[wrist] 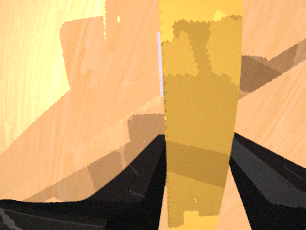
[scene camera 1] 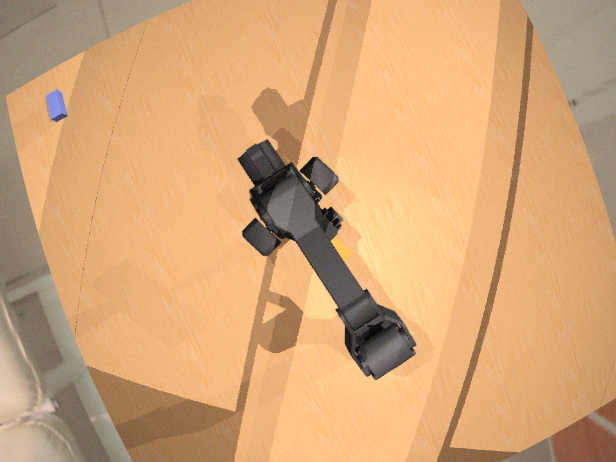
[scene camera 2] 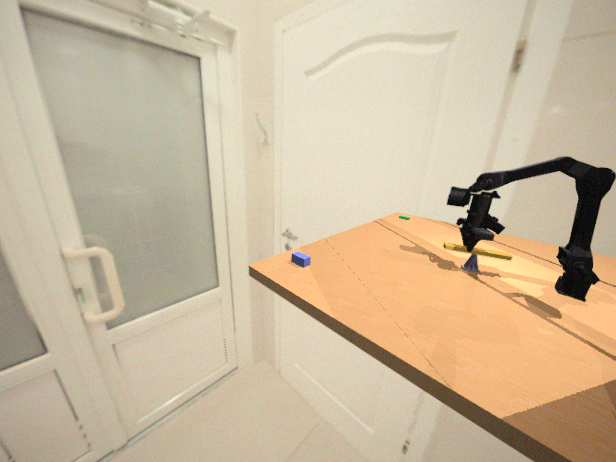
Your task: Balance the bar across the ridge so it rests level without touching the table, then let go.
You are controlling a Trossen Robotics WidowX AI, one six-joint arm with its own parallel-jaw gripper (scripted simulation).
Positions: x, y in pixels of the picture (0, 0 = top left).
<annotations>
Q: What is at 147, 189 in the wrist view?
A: My gripper.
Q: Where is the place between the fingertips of my gripper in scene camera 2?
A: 467, 250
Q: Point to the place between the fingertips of my gripper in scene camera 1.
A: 291, 208
</annotations>
